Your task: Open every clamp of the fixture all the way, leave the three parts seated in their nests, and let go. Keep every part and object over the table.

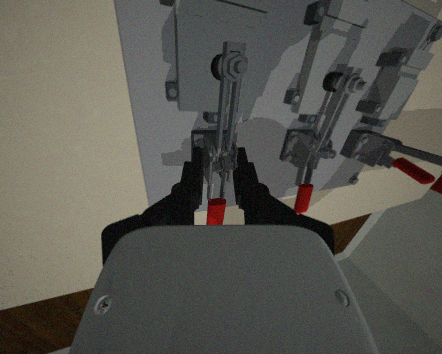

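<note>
The fixture plate (145, 150) carries grey clamps with red handles. The left clamp (231, 105) lies with its arm and black-tipped spindle over a large grey block (197, 60). The middle clamp (332, 112) also has its arm down over a part, whose outline is hard to tell. The right clamp (367, 147) has its arm swung off to the right, with its red handle (412, 171) beside it. My gripper (218, 160) is shut around the lever of the left clamp, just above its red handle (216, 211); the contact itself is partly hidden.
The middle clamp's red handle (303, 198) stands to the right of my fingers. Small dark locating blocks (172, 91) (292, 96) stand on the plate. Another red piece (438, 185) shows at the right edge. The pale table top (60, 150) lies left of the plate.
</note>
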